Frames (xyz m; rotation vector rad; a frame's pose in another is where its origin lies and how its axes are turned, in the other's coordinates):
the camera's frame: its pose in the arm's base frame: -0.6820 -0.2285 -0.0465 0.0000 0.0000 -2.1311
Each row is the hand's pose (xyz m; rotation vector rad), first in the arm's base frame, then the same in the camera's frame.
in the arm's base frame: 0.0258 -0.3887 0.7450 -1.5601 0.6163 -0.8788
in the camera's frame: -0.2405 0.6847 0.7915 -1.2796 -1.0546 0.7588
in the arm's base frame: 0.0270 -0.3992 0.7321 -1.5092 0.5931 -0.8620
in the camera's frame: -0.2322 0.6913 0.7786 -1.2429 -1.0281 0.8067
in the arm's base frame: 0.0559 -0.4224 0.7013 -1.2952 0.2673 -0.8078
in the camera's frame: -0.2279 0.7281 0.7478 -0.8776 -1.0236 1.0134
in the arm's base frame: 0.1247 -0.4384 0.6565 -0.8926 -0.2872 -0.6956
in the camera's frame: -0.2509 0.7949 0.7030 -0.1907 -0.9709 1.2767
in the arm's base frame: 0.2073 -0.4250 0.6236 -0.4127 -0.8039 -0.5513
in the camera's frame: -0.3062 0.8577 0.6701 0.5463 -0.8136 1.4280
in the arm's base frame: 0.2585 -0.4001 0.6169 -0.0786 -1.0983 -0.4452
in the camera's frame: -0.3545 0.8879 0.6634 1.0145 -0.6599 1.4551
